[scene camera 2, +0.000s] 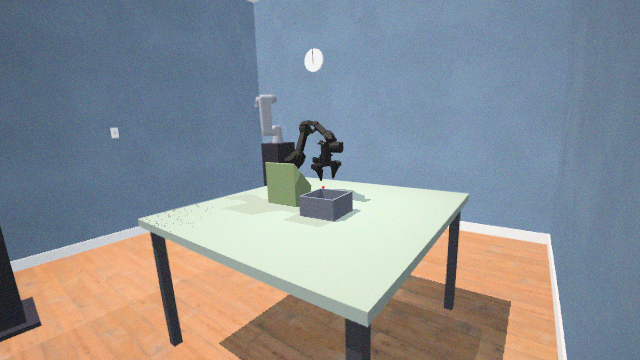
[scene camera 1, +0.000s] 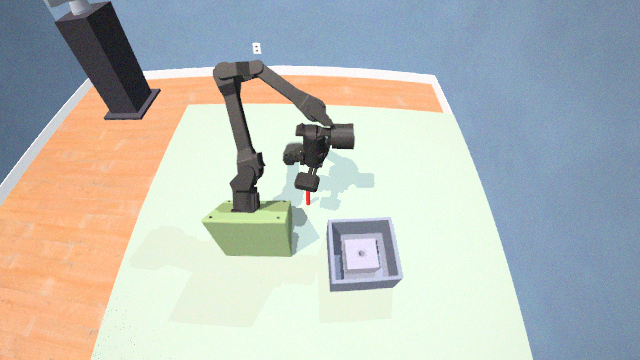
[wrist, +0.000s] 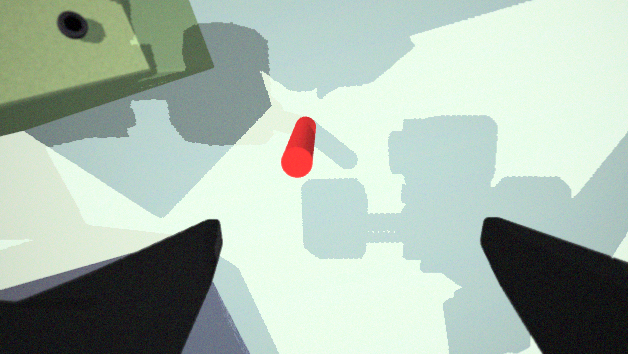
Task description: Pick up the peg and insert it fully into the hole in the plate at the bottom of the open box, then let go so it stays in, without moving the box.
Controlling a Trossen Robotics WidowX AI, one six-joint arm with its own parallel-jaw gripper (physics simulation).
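Where they show: gripper, fingertip midpoint: (scene camera 2: 327, 179) (wrist: 349, 230); arm's base at its link origin: (scene camera 2: 286, 173) (scene camera 1: 245, 209).
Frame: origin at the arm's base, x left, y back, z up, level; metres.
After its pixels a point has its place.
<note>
A red peg (scene camera 1: 308, 198) {x 0.121, y -0.161, z -0.119 m} (scene camera 2: 323, 187) {x 0.126, y -0.163, z -0.088 m} (wrist: 299, 150) {x 0.130, y -0.154, z -0.083 m} stands upright on the table, between the green base block and the grey box. In scene camera 1 the gripper hides its upper part. My gripper (scene camera 2: 327, 179) {x 0.146, y -0.175, z -0.045 m} (wrist: 349, 230) {x 0.146, y -0.175, z -0.045 m} is open and empty, above the table and higher than the peg. In the wrist view the peg appears beyond the fingertips, left of the middle between them. The open grey box (scene camera 1: 396, 250) {x -0.068, y -0.421, z -0.065 m} (scene camera 2: 317, 209) {x -0.158, y -0.347, z -0.117 m} stands on the table. The pale plate (scene camera 1: 352, 262) {x -0.093, y -0.301, z -0.105 m} with a round hole (scene camera 1: 362, 253) {x -0.057, y -0.334, z -0.124 m} lies inside it; box walls hide the plate in scene camera 2.
The green base block (scene camera 1: 257, 238) {x -0.072, y -0.041, z -0.023 m} (scene camera 2: 281, 184) {x -0.073, y -0.027, z -0.047 m} (wrist: 35, 60) {x 0.060, y -0.101, z -0.052 m} carries the arm and stands close beside the peg. The pale green table (scene camera 1: 425, 320) {x -0.249, y -0.525, z -0.163 m} (scene camera 2: 280, 250) {x -0.498, y -0.454, z -0.163 m} bears the arm's shadows. A dark pedestal (scene camera 1: 105, 62) stands on the floor beyond the table.
</note>
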